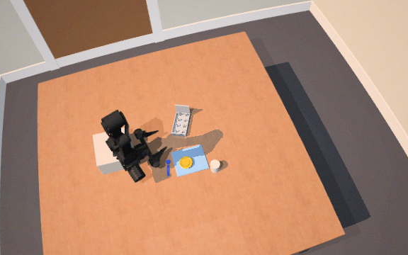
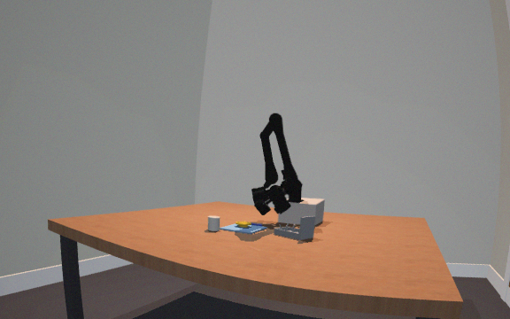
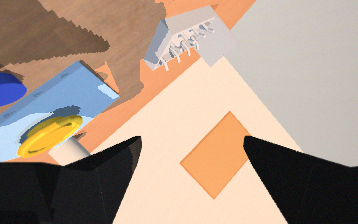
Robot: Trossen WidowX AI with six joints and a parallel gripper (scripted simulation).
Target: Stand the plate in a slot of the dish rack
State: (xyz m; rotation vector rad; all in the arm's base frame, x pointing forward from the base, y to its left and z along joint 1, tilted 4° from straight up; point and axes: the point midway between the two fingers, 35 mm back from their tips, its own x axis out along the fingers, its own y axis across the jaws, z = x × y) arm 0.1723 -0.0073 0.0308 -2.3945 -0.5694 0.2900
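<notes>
Right now the yellow plate is 100 mm below my gripper tip, 90 mm to the right of it and 90 mm ahead of it. Round my gripper tip: blue spoon (110 mm below, 90 mm to the right); then grey dish rack (130 mm to the left, 90 mm below, 90 mm ahead); then light blue mat (110 mm below, 100 mm ahead, 80 mm to the right).
</notes>
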